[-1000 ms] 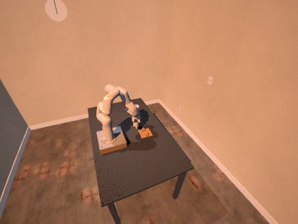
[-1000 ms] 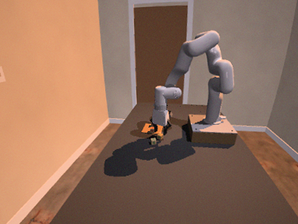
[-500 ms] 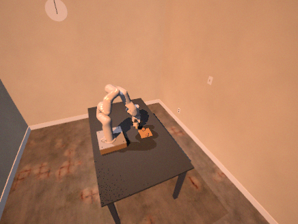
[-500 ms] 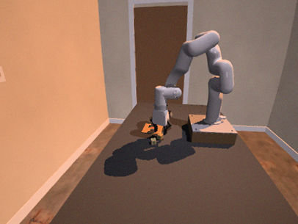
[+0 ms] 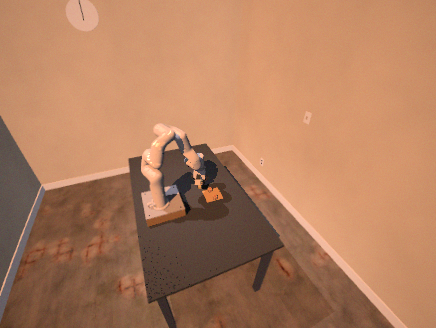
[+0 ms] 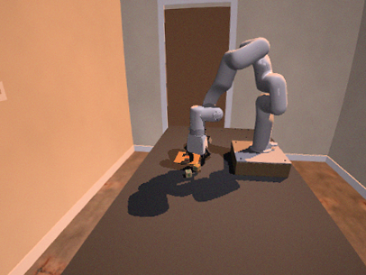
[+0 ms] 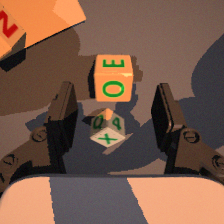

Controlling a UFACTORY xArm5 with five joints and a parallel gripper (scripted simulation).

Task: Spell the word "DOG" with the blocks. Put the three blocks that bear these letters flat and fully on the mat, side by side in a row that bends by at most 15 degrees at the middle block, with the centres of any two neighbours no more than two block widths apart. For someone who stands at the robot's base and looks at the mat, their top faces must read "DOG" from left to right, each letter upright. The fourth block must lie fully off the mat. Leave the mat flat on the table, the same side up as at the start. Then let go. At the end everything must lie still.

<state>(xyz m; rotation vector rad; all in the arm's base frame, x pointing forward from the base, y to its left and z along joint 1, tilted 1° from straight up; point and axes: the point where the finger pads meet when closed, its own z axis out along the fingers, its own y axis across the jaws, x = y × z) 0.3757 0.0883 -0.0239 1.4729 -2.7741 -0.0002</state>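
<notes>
Now: the orange mat 5 cm ahead of my hand, 13 cm to the right of it and 5 cm below it.
</notes>
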